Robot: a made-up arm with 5 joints. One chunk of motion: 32 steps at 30 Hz.
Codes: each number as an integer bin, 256 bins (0 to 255) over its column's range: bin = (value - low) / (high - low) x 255, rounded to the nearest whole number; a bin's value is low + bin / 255 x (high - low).
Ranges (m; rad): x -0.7..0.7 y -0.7..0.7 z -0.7..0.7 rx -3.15..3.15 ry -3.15..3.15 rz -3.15..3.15
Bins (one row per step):
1: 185 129 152 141 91 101
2: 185 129 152 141 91 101
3: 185 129 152 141 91 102
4: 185 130 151 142 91 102
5: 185 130 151 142 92 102
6: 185 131 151 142 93 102
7: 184 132 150 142 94 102
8: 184 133 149 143 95 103
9: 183 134 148 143 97 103
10: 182 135 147 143 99 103
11: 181 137 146 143 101 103
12: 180 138 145 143 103 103
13: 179 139 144 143 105 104
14: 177 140 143 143 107 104
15: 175 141 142 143 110 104
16: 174 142 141 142 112 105
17: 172 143 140 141 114 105
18: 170 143 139 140 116 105
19: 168 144 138 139 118 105
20: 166 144 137 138 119 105
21: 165 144 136 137 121 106
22: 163 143 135 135 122 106
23: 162 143 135 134 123 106
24: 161 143 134 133 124 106
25: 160 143 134 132 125 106
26: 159 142 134 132 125 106
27: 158 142 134 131 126 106
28: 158 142 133 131 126 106
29: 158 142 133 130 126 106
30: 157 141 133 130 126 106
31: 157 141 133 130 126 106
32: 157 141 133 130 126 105
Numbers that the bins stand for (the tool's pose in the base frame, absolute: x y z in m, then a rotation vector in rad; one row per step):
1: 0.3157 0.0082 0.1345 0.3335 -0.9018 -0.6547
2: 0.3157 0.0082 0.1345 0.3335 -0.9018 -0.6547
3: 0.3157 0.0082 0.1345 0.3335 -0.9018 -0.6300
4: 0.3157 0.0137 0.1290 0.3582 -0.9018 -0.6300
5: 0.3157 0.0137 0.1290 0.3582 -0.8771 -0.6300
6: 0.3157 0.0192 0.1290 0.3582 -0.8524 -0.6300
7: 0.3102 0.0247 0.1235 0.3582 -0.8276 -0.6300
8: 0.3102 0.0302 0.1180 0.3829 -0.8029 -0.6053
9: 0.3047 0.0357 0.1125 0.3829 -0.7535 -0.6053
10: 0.2992 0.0412 0.1071 0.3829 -0.7041 -0.6053
11: 0.2937 0.0522 0.1016 0.3829 -0.6547 -0.6053
12: 0.2882 0.0576 0.0961 0.3829 -0.6053 -0.6053
13: 0.2827 0.0631 0.0906 0.3829 -0.5559 -0.5806
14: 0.2718 0.0686 0.0851 0.3829 -0.5065 -0.5806
15: 0.2608 0.0741 0.0796 0.3829 -0.4324 -0.5806
16: 0.2553 0.0796 0.0741 0.3582 -0.3829 -0.5559
17: 0.2443 0.0851 0.0686 0.3335 -0.3335 -0.5559
18: 0.2333 0.0851 0.0631 0.3088 -0.2841 -0.5559
19: 0.2224 0.0906 0.0576 0.2841 -0.2347 -0.5559
20: 0.2114 0.0906 0.0522 0.2594 -0.2100 -0.5559
21: 0.2059 0.0906 0.0467 0.2347 -0.1606 -0.5312
22: 0.1949 0.0851 0.0412 0.1853 -0.1359 -0.5312
23: 0.1894 0.0851 0.0412 0.1606 -0.1112 -0.5312
24: 0.1839 0.0851 0.0357 0.1359 -0.0865 -0.5312
25: 0.1784 0.0851 0.0357 0.1112 -0.0618 -0.5312
26: 0.1729 0.0796 0.0357 0.1112 -0.0618 -0.5312
27: 0.1675 0.0796 0.0357 0.0865 -0.0371 -0.5312
28: 0.1675 0.0796 0.0302 0.0865 -0.0371 -0.5312
29: 0.1675 0.0796 0.0302 0.0618 -0.0371 -0.5312
30: 0.1620 0.0741 0.0302 0.0618 -0.0371 -0.5312
31: 0.1620 0.0741 0.0302 0.0618 -0.0371 -0.5312
32: 0.1620 0.0741 0.0302 0.0618 -0.0371 -0.5559

